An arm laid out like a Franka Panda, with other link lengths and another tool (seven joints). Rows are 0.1 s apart.
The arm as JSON. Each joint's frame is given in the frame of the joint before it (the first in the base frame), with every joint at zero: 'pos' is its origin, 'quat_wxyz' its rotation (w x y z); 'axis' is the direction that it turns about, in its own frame. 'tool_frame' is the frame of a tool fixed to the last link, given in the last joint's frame.
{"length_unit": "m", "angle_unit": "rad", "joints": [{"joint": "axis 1", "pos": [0.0, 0.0, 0.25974], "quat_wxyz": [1.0, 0.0, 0.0, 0.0], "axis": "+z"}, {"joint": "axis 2", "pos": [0.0, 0.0, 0.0], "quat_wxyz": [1.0, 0.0, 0.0, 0.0], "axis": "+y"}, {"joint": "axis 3", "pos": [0.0, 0.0, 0.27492], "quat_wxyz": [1.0, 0.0, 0.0, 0.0], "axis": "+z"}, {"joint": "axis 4", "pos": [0.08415, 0.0, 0.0], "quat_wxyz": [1.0, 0.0, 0.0, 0.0], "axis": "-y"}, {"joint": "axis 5", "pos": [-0.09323, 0.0, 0.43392], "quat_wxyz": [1.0, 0.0, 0.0, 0.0], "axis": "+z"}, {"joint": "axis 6", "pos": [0.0, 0.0, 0.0], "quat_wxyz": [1.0, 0.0, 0.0, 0.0], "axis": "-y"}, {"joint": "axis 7", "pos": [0.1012, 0.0, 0.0], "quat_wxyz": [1.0, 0.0, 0.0, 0.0], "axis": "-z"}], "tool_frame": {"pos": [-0.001, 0.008, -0.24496], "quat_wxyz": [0.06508, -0.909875, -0.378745, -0.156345]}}
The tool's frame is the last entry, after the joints.
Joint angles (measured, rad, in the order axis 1, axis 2, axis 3, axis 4, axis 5, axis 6, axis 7), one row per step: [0.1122, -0.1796, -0.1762, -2.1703, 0.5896, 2.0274, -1.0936]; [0.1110, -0.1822, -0.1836, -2.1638, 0.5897, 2.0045, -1.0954]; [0.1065, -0.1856, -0.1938, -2.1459, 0.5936, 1.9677, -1.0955]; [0.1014, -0.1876, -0.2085, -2.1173, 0.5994, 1.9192, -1.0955]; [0.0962, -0.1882, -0.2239, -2.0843, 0.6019, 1.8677, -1.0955]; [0.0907, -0.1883, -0.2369, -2.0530, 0.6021, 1.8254, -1.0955]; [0.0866, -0.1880, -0.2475, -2.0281, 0.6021, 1.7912, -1.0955]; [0.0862, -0.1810, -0.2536, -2.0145, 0.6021, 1.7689, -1.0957]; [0.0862, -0.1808, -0.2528, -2.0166, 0.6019, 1.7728, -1.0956]
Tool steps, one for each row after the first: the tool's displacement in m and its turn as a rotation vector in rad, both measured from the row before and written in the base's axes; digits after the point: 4 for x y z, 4 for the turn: [-0.0025, -0.0024, 0.0036, 0.0074, 0.0084, 0.0050]; [-0.0018, -0.0041, 0.0098, 0.0147, 0.0079, 0.0033]; [-0.0013, -0.0059, 0.0144, 0.0193, 0.0075, 0.0040]; [-0.0016, -0.0069, 0.0155, 0.0160, 0.0067, 0.0066]; [-0.0009, -0.0073, 0.0146, 0.0103, 0.0017, 0.0046]; [-0.0012, -0.0058, 0.0113, 0.0077, 0.0021, 0.0042]; [-0.0013, -0.0019, 0.0020, 0.0045, 0.0106, 0.0061]; [0.0004, 0.0001, -0.0011, -0.0011, -0.0006, -0.0014]
